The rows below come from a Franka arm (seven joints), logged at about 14 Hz.
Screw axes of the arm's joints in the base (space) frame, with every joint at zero. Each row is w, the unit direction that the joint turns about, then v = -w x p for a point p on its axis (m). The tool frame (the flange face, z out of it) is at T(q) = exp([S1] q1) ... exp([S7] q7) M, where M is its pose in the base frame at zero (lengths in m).
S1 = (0, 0, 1, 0.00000, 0.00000, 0.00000)
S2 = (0, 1, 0, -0.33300, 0.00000, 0.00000)
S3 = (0, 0, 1, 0.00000, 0.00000, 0.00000)
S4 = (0, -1, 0, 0.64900, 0.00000, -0.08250)
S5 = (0, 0, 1, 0.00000, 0.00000, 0.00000)
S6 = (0, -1, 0, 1.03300, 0.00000, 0.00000)
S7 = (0, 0, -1, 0.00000, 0.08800, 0.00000)
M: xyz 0.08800 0.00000 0.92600 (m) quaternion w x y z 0 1 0 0
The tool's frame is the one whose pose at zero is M.
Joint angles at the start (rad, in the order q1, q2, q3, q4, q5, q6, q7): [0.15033, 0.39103, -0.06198, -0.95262, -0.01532, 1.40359, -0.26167]
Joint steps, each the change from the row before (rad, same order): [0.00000, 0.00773, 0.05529, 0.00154, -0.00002, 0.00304, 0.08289]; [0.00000, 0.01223, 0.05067, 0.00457, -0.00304, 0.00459, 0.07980]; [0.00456, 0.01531, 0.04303, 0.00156, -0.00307, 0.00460, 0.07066]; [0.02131, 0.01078, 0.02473, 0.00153, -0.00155, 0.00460, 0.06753]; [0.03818, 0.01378, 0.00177, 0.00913, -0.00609, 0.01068, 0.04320]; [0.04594, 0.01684, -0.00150, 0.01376, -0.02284, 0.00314, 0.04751]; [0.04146, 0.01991, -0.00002, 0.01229, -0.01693, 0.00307, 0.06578]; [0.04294, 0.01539, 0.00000, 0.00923, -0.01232, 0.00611, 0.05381]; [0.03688, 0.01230, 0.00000, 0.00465, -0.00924, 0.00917, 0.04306]
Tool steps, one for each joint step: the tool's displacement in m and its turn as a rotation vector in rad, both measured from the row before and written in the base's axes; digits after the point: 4 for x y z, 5 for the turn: [-0.0003, 0.0264, -0.0044, 0.02547, 0.00452, -0.03158]; [0.0002, 0.0239, -0.0053, 0.02095, 0.00556, -0.03375]; [0.0004, 0.0232, -0.0084, 0.01664, 0.01237, -0.02740]; [-0.0025, 0.0254, -0.0055, 0.01103, 0.00806, -0.02414]; [-0.0021, 0.0253, -0.0040, -0.00033, -0.00547, -0.00520]; [-0.0036, 0.0268, -0.0047, -0.01824, -0.00577, -0.00781]; [-0.0034, 0.0256, -0.0075, -0.01236, -0.00057, -0.02792]; [-0.0060, 0.0269, -0.0056, -0.00719, -0.00437, -0.01331]; [-0.0060, 0.0234, -0.0054, -0.00425, -0.00524, -0.00763]
